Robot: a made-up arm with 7 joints.
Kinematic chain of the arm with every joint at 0, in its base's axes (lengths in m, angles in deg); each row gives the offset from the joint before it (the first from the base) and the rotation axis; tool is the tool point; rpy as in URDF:
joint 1: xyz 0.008 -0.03 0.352 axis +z
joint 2: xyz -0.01 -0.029 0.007 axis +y
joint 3: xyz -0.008 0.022 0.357 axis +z
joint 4: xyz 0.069 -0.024 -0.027 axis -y
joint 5: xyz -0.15 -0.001 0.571 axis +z
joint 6: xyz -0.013 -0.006 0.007 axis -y
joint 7: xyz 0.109 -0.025 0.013 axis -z
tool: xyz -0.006 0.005 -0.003 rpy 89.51 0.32 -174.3
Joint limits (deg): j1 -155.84..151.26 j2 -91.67..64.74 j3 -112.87..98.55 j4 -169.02..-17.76 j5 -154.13..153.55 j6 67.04..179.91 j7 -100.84..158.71
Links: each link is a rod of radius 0.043 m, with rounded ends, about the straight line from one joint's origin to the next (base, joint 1, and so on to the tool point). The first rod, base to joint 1, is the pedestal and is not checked.
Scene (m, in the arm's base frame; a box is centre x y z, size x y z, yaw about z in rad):
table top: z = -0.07
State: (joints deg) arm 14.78 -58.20 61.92 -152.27 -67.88 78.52 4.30
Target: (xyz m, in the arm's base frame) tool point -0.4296 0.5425 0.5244
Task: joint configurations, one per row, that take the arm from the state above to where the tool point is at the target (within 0.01 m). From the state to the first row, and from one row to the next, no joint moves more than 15 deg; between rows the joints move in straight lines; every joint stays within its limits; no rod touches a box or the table.
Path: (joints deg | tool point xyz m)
1: 24.10 -60.72 71.55 -137.52 -68.21 80.72 4.26 | -0.1053 0.5867 0.5314
2: 33.42 -63.25 81.19 -122.78 -68.54 82.92 4.23 | -0.4296 0.5425 0.5244

